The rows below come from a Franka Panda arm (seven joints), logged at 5 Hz.
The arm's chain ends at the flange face. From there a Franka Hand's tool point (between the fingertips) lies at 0.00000 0.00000 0.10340 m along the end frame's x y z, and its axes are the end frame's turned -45 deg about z.
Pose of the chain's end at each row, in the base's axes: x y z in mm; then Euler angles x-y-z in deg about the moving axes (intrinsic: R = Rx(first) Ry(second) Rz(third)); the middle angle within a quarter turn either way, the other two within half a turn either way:
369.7, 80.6, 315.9, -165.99, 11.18, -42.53
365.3, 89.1, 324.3, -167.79, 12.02, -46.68
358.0, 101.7, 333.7, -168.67, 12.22, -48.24
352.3, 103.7, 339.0, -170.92, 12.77, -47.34
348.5, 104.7, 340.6, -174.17, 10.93, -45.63
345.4, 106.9, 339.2, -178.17, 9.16, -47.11
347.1, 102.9, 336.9, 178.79, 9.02, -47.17
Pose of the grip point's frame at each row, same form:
389.7, 105.2, 217.5, -165.99, 11.18, -87.53
386.8, 110.5, 225.5, -167.79, 12.02, -91.68
379.9, 121.6, 234.6, -168.67, 12.22, -93.24
375.2, 119.6, 239.4, -170.92, 12.77, -92.34
368.1, 115.0, 239.6, -174.17, 10.93, -90.63
361.9, 110.2, 237.2, -178.17, 9.16, -92.11
363.3, 100.7, 234.8, 178.79, 9.02, -92.17

